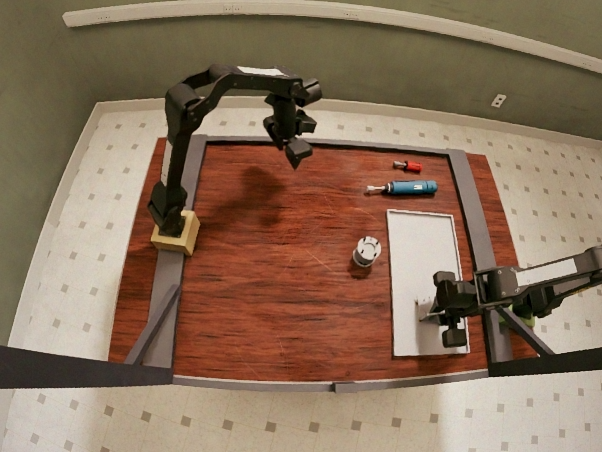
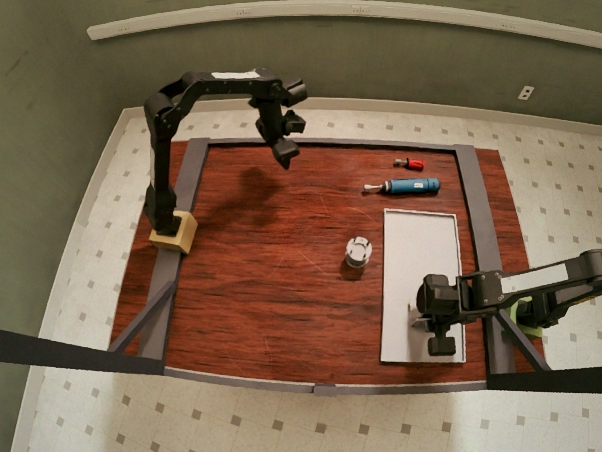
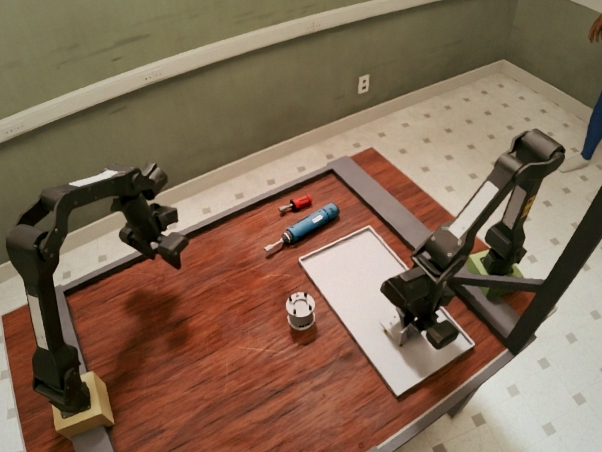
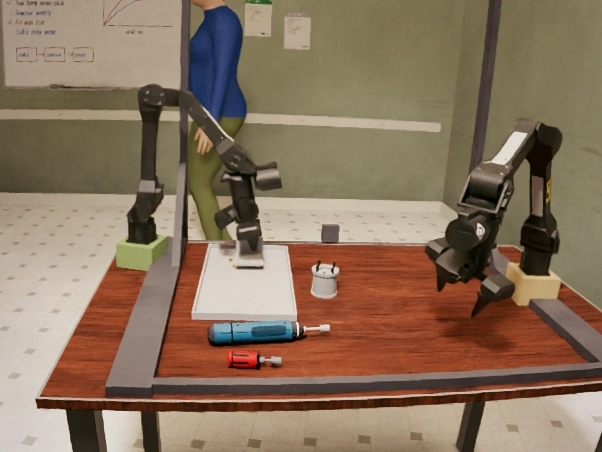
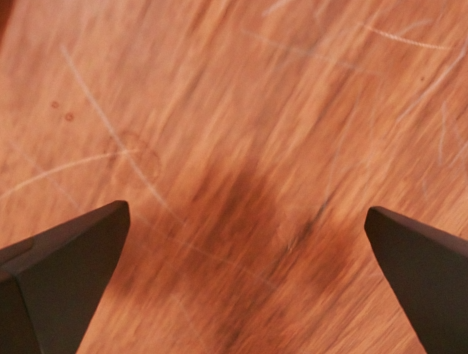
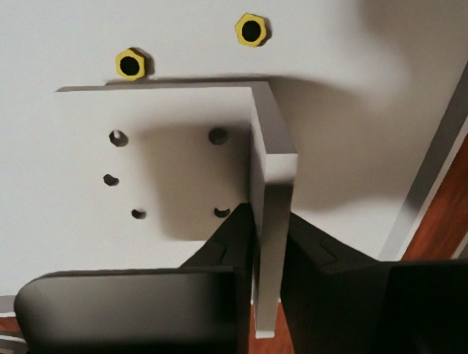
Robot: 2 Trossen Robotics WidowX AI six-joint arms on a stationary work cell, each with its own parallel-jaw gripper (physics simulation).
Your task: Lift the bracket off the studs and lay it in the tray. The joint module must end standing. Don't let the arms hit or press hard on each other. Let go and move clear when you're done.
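Frame: origin at the left arm's base, x down, y left, z ahead, level; centimetres.
Seen in the pictures: left gripper, fingertip midpoint: (image 1: 287,159) (image 3: 166,263) (image 4: 455,303) (image 5: 249,214); right gripper, fingertip midpoint: (image 1: 429,317) (image 2: 421,323) (image 3: 407,335) (image 4: 254,250) (image 6: 257,213); left arm's base at its link origin: (image 1: 172,225) (image 2: 169,225) (image 3: 74,400) (image 4: 534,271); right arm's base at its link origin: (image 1: 521,306) (image 2: 527,314) (image 3: 496,265) (image 4: 141,239).
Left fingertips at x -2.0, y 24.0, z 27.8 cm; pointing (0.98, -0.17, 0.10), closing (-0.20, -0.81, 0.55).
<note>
Pixels of each thing's top centre, then the offset from my left fingertips to it.
- white tray at its top centre: (image 3: 382,299) (image 4: 246,274) (image 2: 424,281) (image 1: 428,278) dx +7.5, dy -27.8, dz +43.0 cm
- joint module at its top centre: (image 3: 300,301) (image 4: 326,263) (image 2: 360,246) (image 1: 370,245) dx +1.7, dy -22.6, dz +24.3 cm
- blue driver at its top centre: (image 4: 270,322) (image 3: 302,222) (image 2: 404,181) (image 1: 405,183) dx +5.0, dy +1.0, dz +36.2 cm
- red screwdriver at its top centre: (image 4: 254,352) (image 3: 294,200) (image 2: 410,160) (image 1: 409,162) dx +6.2, dy +10.5, dz +38.5 cm
The light grey L-shaped bracket (image 1: 424,305) (image 2: 414,312) (image 3: 392,327) (image 4: 248,261) (image 6: 185,107) is level, very low over the white tray (image 1: 420,245) (image 2: 420,245) (image 3: 340,285) (image 4: 245,297) (image 6: 50,30). Whether it touches the tray or the yellow nuts is unclear. My right gripper (image 4: 248,246) (image 6: 257,213) is shut on its upright plate. The joint module (image 1: 367,251) (image 2: 358,252) (image 3: 301,312) (image 4: 325,283), a white cylinder with dark studs on top, stands upright beside the tray. My left gripper (image 3: 163,260) (image 4: 456,302) (image 5: 249,214) is open and empty, above the table.
Yellow nuts (image 6: 131,65) lie in the tray by the bracket's edge; gold bits show under it. A blue driver (image 1: 412,188) (image 4: 255,332) and a red screwdriver (image 1: 413,166) (image 4: 243,359) lie beyond the tray. Grey beams (image 1: 475,215) frame the table. The arms are far apart.
</note>
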